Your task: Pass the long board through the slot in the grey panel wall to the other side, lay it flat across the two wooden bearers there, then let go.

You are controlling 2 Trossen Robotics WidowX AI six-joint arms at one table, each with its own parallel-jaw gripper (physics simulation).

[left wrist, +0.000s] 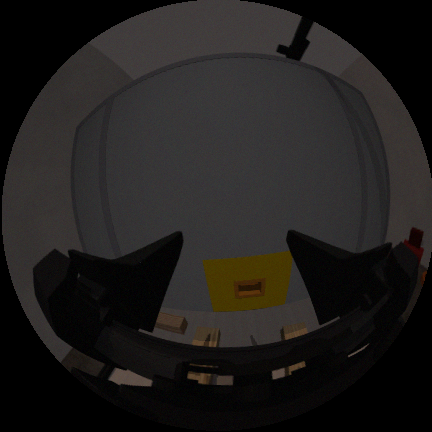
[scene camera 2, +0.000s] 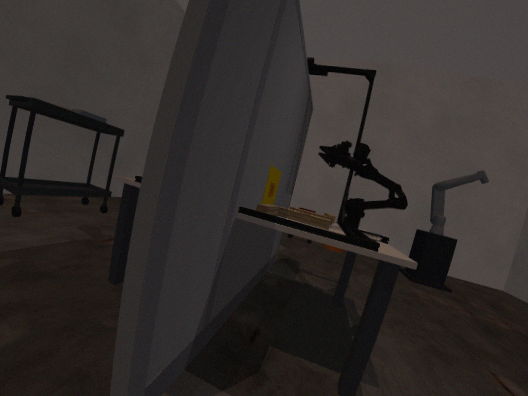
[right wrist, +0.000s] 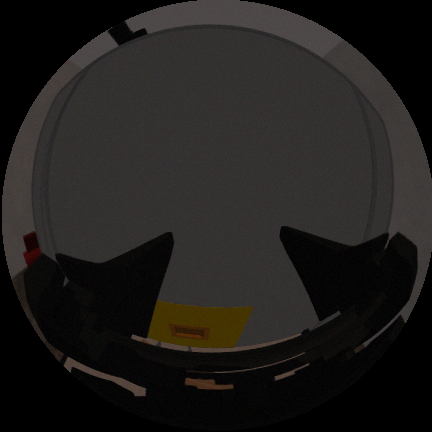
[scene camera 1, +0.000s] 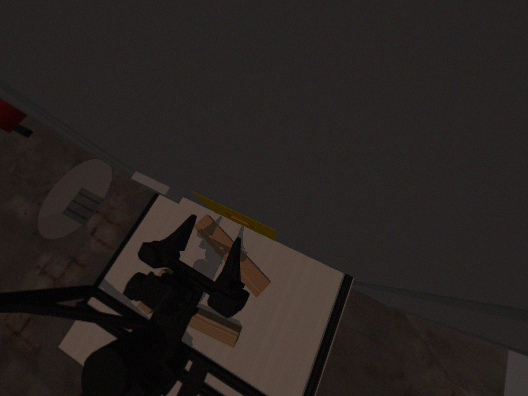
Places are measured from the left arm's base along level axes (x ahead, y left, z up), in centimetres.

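Pixels of known places: left gripper, fingertip midpoint: (left wrist: 235,236) (scene camera 2: 319,150); right gripper, fingertip midpoint: (right wrist: 227,234) (scene camera 1: 215,225); left arm's base at its link origin: (scene camera 2: 350,227); right arm's base at its link origin: (scene camera 1: 176,360).
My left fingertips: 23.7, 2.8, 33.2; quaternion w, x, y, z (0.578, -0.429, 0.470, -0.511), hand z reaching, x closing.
Ahead of a thing's pixels: the offset from my left fingertips to its top centre, as dx, dy, dz. "pt": to the spot under its first point. Level surfaces: height alone.
The long board {pt +37.6, +7.7, -31.2} (scene camera 1: 254,276) lies slanted on the tabletop by the grey panel wall (scene camera 1: 300,125) (scene camera 2: 240,125) (left wrist: 225,150) (right wrist: 210,150). A yellow plate {pt +24.8, +6.3, -26.3} (scene camera 1: 267,234) (scene camera 2: 271,177) (left wrist: 220,280) (right wrist: 230,325) surrounds the wall's slot. A shorter wooden piece {+54.9, +3.1, -28.8} (scene camera 1: 215,327) and another, mostly hidden, lie under the right arm. In the left wrist view, two wooden pieces, a left one {-1.1, +9.7, -31.3} (left wrist: 206,336) and a right one {-3.2, -13.2, -31.3} (left wrist: 294,331), look like the bearers; a block {+11.7, +24.6, -30.7} (left wrist: 171,322) lies beside them. My left gripper (scene camera 2: 320,151) (left wrist: 235,236) is open and empty, high above its table. My right gripper (scene camera 1: 217,227) (right wrist: 227,234) is open, empty, above the board.
The wall stands between the two work areas. Dark rails edge the tabletop {dz -35.1} (scene camera 1: 300,300) (scene camera 2: 400,257). A dark cart (scene camera 2: 65,115) stands beyond the wall. A thin black pole (scene camera 2: 365,110) rises behind the left arm; a white robot arm (scene camera 2: 438,200) stands farther right.
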